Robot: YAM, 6 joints.
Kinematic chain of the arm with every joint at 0, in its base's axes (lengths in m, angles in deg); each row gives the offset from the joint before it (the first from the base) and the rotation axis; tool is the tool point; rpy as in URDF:
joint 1: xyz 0 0 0.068 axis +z
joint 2: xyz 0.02 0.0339 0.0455 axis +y
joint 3: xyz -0.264 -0.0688 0 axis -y
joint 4: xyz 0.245 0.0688 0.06 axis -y
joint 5: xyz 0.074 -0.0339 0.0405 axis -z
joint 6: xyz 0.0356 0 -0.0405 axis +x
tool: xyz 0 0 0 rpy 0 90 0
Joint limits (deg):
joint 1: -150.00..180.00
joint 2: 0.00..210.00
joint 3: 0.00..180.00
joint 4: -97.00..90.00
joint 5: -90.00..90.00
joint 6: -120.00..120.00
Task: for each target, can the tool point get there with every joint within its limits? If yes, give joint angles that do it. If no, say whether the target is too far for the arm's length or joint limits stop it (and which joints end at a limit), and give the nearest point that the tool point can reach.
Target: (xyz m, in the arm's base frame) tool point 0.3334 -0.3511 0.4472
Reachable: yes | joints 136.48 20.83 142.89 17.79 -44.66 10.71
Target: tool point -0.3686 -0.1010 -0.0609
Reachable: no: joint limits stop it (at a limit: joint 1) | nearest point -0.3380 -0.1540 -0.0609 | short by 0.061 m
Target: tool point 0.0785 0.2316 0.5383
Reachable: yes | joints 73.18 72.77 78.92 46.82 13.17 -13.34
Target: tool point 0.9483 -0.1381 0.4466
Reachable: no: too far | nearest point 0.6034 -0.0879 0.3229 | short by 0.370 m
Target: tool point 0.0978 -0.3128 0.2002
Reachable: yes | joints -69.31 94.44 37.09 55.93 32.28 36.64
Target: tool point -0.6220 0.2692 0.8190
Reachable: no: too far | nearest point -0.4100 0.1775 0.5713 | short by 0.339 m
